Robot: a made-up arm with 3 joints. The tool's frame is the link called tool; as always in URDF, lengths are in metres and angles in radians. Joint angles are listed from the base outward. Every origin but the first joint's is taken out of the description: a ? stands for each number. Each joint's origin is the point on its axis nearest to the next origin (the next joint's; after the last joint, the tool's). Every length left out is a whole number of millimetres.
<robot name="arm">
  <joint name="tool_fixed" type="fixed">
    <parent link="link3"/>
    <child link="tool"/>
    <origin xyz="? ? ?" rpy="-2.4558 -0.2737 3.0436"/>
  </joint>
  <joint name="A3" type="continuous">
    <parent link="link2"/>
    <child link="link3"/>
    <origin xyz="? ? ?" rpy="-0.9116 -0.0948 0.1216"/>
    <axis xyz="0 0 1"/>
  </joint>
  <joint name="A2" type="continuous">
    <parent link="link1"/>
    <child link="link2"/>
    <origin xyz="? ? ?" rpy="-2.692 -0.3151 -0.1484"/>
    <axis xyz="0 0 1"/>
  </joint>
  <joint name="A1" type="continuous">
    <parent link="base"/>
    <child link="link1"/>
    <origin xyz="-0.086 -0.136 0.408" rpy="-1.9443 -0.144 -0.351"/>
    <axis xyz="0 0 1"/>
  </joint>
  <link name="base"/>
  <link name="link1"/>
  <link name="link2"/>
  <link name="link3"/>
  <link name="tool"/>
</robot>
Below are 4 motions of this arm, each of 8 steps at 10 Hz.
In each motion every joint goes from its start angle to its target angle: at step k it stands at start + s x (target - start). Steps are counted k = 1, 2, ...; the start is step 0. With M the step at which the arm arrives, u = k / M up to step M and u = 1 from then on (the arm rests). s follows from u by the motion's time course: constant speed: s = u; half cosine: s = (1 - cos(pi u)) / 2; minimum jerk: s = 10 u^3 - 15 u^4 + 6 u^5.
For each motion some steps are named. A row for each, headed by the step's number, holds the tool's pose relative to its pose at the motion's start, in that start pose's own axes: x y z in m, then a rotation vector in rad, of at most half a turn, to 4 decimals.
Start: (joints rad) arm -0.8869 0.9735 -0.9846
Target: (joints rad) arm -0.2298 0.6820 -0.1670
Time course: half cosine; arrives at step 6
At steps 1, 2, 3, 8:
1: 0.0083 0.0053 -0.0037 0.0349 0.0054 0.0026
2: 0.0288 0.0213 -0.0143 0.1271 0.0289 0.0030
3: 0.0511 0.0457 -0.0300 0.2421 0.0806 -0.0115
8: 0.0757 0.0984 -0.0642 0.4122 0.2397 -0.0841

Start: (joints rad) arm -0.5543 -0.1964 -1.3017
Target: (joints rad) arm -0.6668 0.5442 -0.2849
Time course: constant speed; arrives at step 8
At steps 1, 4, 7, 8:
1: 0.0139 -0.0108 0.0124 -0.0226 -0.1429 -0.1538
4: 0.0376 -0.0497 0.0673 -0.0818 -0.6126 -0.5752
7: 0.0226 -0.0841 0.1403 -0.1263 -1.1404 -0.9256
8: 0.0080 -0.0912 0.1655 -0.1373 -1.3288 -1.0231

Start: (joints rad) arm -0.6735 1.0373 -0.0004
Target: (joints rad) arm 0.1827 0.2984 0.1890
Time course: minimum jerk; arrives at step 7
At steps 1, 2, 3, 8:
1: -0.0033 0.0023 -0.0058 0.0035 0.0316 0.0067
2: -0.0233 0.0137 -0.0336 0.0177 0.1966 0.0418
3: -0.0703 0.0300 -0.0720 0.0250 0.5000 0.1070
8: -0.2202 0.0322 -0.0813 -0.0935 1.3424 0.3161

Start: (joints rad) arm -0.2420 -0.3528 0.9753
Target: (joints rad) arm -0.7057 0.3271 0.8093
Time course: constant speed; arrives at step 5
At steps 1, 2, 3, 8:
1: 0.0217 0.0201 0.0195 0.1538 -0.1241 -0.0124
2: 0.0415 0.0344 0.0462 0.3002 -0.2557 -0.0264
3: 0.0582 0.0418 0.0787 0.4388 -0.3948 -0.0428
8: 0.0771 0.0340 0.1540 0.6899 -0.6942 -0.0851

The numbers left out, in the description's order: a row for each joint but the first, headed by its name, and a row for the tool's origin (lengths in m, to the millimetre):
tool: 0.004 0.096 0
A3: -0.105 0.131 0
A2: 0.071 0.166 0

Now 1 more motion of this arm.
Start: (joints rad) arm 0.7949 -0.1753 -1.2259
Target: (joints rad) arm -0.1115 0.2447 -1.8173
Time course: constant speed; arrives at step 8
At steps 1, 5, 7, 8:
1: 0.0021 -0.0061 -0.0010 -0.0674 -0.0802 -0.0335
5: -0.0008 -0.0253 -0.0080 -0.3358 -0.3439 -0.2410
7: -0.0065 -0.0297 -0.0164 -0.4538 -0.4421 -0.3871
8: -0.0094 -0.0303 -0.0225 -0.5048 -0.4834 -0.4697

